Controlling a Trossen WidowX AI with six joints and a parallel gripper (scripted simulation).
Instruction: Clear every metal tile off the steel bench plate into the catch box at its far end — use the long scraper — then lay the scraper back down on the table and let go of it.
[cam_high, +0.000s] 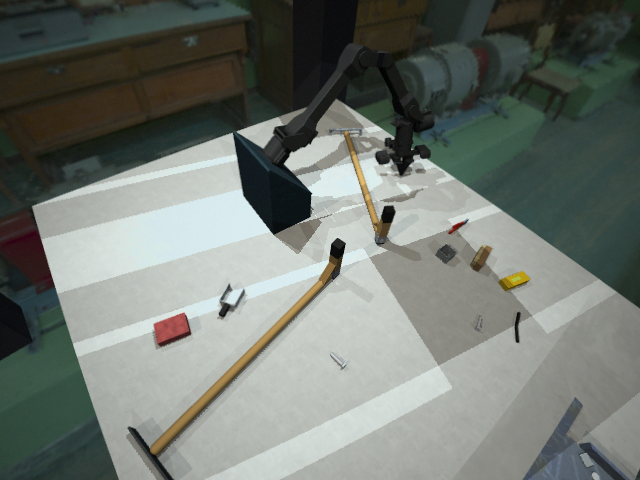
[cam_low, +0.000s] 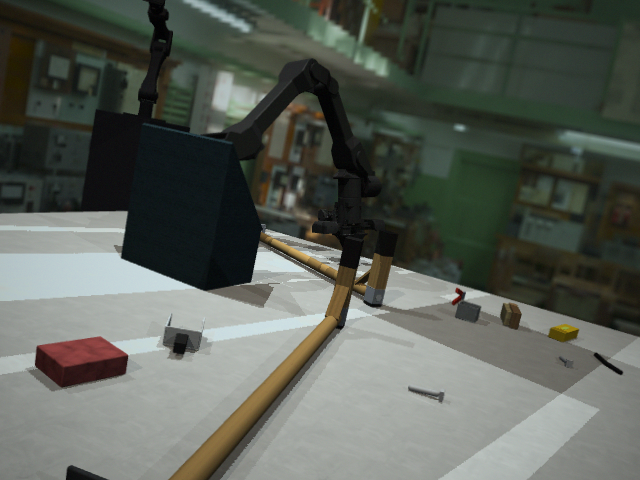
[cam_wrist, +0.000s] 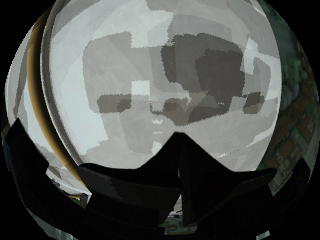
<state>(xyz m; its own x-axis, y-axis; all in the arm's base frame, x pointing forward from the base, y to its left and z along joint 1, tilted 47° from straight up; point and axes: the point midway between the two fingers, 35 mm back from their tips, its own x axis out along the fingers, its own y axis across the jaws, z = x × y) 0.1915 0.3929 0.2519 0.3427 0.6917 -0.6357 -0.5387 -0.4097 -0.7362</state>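
Right now the grey box is 320 mm ahead of my gripper tip, 180 mm to the right of it and 10 mm below it. From my gripper tip the other things lie so: wooden block: 400 mm ahead, 110 mm to the right; red clip: 280 mm ahead, 40 mm to the right; yellow piece: 510 mm ahead, 100 mm to the right.
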